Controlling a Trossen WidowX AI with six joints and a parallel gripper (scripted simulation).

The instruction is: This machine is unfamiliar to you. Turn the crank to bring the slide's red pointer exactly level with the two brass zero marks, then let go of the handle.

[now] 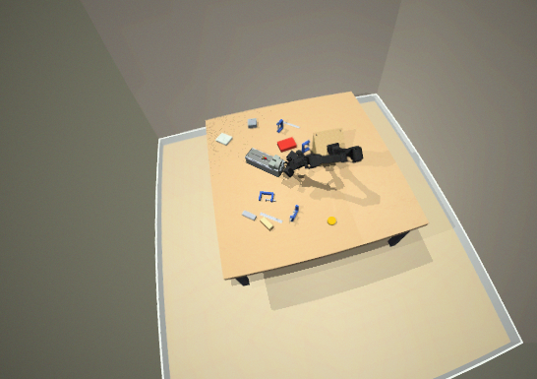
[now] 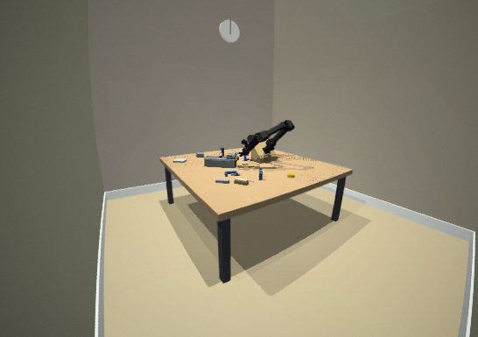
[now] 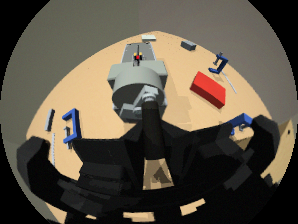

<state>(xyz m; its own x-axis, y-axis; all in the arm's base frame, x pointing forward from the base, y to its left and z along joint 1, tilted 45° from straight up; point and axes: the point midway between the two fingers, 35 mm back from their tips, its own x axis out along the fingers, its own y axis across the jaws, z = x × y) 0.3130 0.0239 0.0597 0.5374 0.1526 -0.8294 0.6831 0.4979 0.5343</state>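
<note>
The dark crank handle lies 3 cm above my gripper tip, 1 cm to the left of it and 1 cm behind it. The rest, counted from my gripper tip: red pointer 12 cm ahead, 9 cm to the right, 1 cm below; tan block 33 cm to the left, 21 cm ahead, 7 cm below; yellow disc 42 cm to the left, 17 cm behind, 8 cm below.
</note>
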